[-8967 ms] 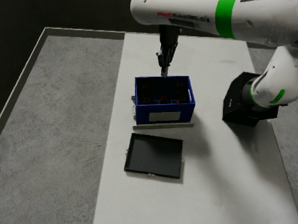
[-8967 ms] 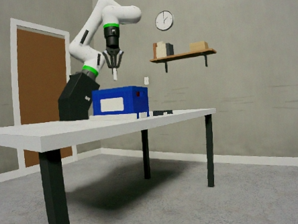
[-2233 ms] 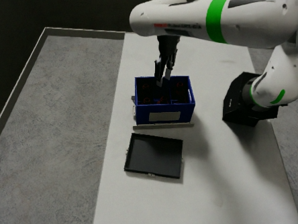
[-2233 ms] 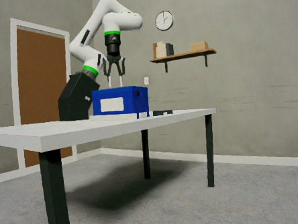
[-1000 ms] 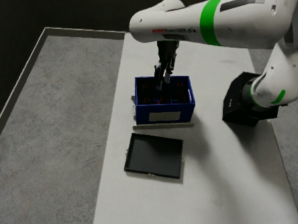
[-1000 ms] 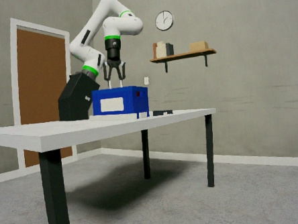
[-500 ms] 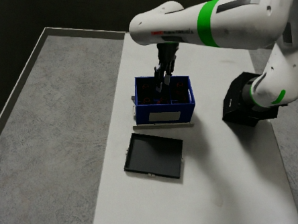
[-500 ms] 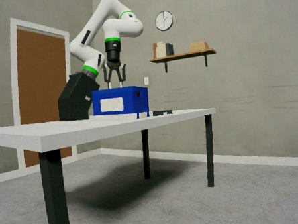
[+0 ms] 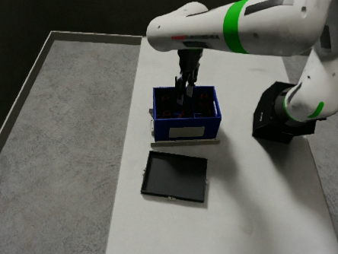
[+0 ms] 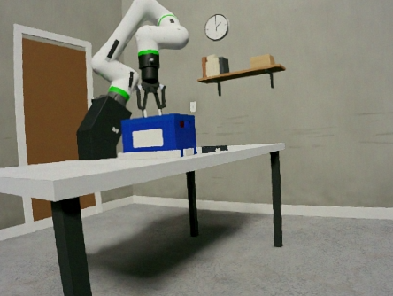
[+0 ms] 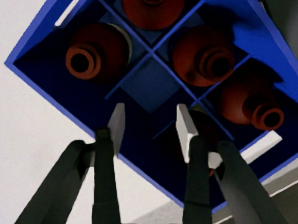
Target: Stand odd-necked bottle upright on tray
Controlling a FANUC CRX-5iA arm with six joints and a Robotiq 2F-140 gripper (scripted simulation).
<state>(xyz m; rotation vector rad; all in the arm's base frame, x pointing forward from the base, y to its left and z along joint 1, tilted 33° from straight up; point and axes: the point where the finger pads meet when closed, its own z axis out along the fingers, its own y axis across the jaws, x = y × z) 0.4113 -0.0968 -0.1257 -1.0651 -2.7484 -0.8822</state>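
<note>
Right now the crate is 90 mm below my hand and 40 mm to the left of it. The rest, counted from my hand: dark tray: 310 mm to the left, 160 mm below, 30 mm ahead.
</note>
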